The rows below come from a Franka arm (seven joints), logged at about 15 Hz.
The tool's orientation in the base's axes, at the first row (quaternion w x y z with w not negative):
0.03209, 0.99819, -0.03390, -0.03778
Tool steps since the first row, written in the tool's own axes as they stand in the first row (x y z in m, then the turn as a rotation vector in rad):
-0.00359, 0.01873, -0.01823, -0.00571, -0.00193, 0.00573
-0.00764, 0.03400, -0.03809, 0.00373, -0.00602, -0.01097
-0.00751, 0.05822, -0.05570, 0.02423, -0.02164, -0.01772
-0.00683, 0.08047, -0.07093, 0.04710, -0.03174, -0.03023
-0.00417, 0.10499, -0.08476, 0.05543, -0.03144, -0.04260
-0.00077, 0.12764, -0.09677, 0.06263, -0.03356, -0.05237
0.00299, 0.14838, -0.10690, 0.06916, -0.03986, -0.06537
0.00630, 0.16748, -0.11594, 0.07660, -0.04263, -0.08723
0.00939, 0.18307, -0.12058, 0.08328, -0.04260, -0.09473
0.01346, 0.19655, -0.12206, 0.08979, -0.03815, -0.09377
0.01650, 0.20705, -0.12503, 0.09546, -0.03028, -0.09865
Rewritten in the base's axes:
-0.00338, -0.01728, 0.01965, -0.00600, 0.00197, -0.00541
-0.00686, -0.03097, 0.04073, 0.00495, 0.00641, 0.01024
-0.00695, -0.05401, 0.05986, 0.02689, 0.02094, 0.01442
-0.00654, -0.07528, 0.07644, 0.05127, 0.03016, 0.02452
-0.00442, -0.09903, 0.09164, 0.06050, 0.03004, 0.03624
-0.00159, -0.12108, 0.10485, 0.06856, 0.03224, 0.04529
0.00159, -0.14137, 0.11604, 0.07648, 0.03886, 0.05733
0.00434, -0.16006, 0.12607, 0.08576, 0.04244, 0.07835
0.00675, -0.17551, 0.13150, 0.09298, 0.04240, 0.08533
0.01004, -0.18913, 0.13357, 0.09909, 0.03746, 0.08419
0.01261, -0.19961, 0.13700, 0.10460, 0.02952, 0.08916

